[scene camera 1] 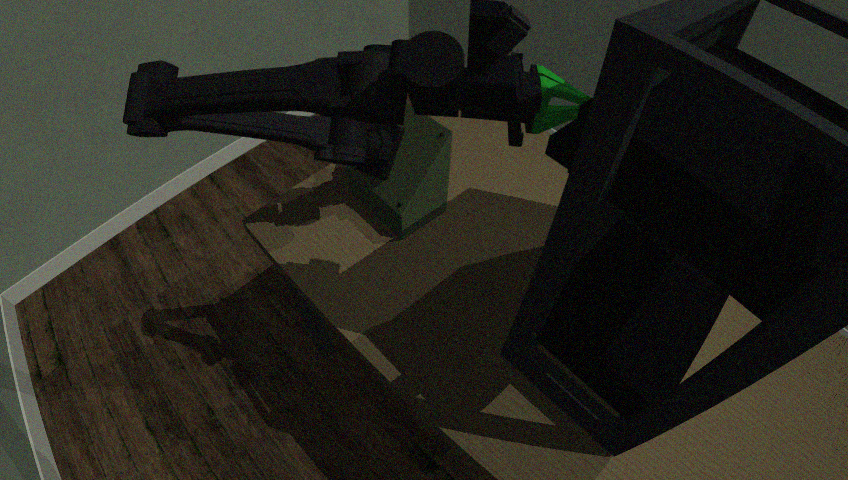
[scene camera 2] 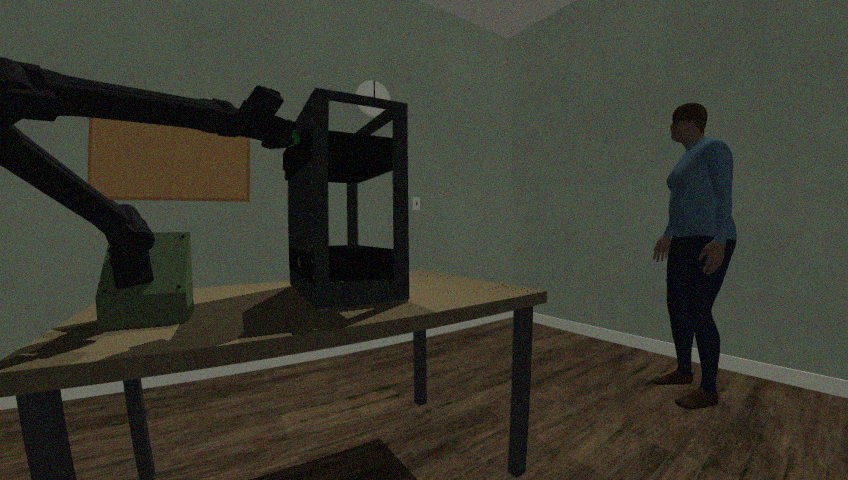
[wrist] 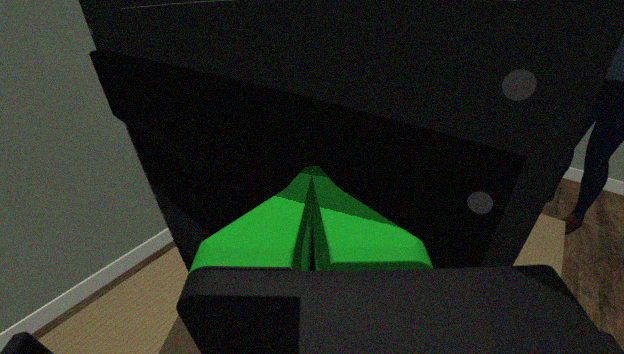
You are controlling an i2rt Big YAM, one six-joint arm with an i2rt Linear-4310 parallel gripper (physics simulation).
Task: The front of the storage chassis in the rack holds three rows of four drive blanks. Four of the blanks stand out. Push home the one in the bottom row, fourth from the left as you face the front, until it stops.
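Seen in the pictures: gripper, between the fingertips: [scene camera 2: 299, 141] [wrist: 312, 178]; arm's base, origin of its link: [scene camera 1: 381, 149] [scene camera 2: 132, 266].
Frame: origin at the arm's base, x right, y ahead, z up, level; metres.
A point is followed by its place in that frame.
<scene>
The dark rack [scene camera 1: 544, 279] @[x 0.173, y 0.460, z 0.139 m] [scene camera 2: 400, 208] @[x 0.210, y 0.704, z 0.150 m] stands upright on the table. The storage chassis [scene camera 2: 360, 155] @[x 0.162, y 0.592, z 0.310 m] sits in its upper part. In the wrist view the dark chassis front [wrist: 300, 50] @[x 0.061, y 0.457, z 0.399 m] lies behind the fingers, with grey round spots at the right; the separate blanks and their rows cannot be told apart. A dark blocky part [scene camera 1: 562, 145] @[x 0.133, y 0.416, z 0.315 m] [scene camera 2: 294, 160] @[x 0.089, y 0.413, z 0.290 m] sticks out from the rack's front, just below the fingertips. My gripper [scene camera 1: 589, 102] @[x 0.083, y 0.429, z 0.351 m] [wrist: 312, 178] @[x 0.083, y 0.429, z 0.351 m] is shut and empty, its green tips at or very near the chassis front. Whether they touch the named blank is hidden in the dark.
The arm stands on a green block [scene camera 1: 419, 172] @[x 0.012, y 0.116, z 0.008 m] [scene camera 2: 148, 297] @[x 0.064, y 0.036, z -0.072 m] on the wooden table [scene camera 1: 499, 148] @[x -0.336, y 0.114, z -0.142 m] [scene camera 2: 476, 291] @[x 0.245, y 1.010, z -0.142 m], in front of the rack. A person [scene camera 2: 702, 190] [wrist: 595, 135] stands beyond the table. A cork board [scene camera 2: 172, 163] hangs on the wall.
</scene>
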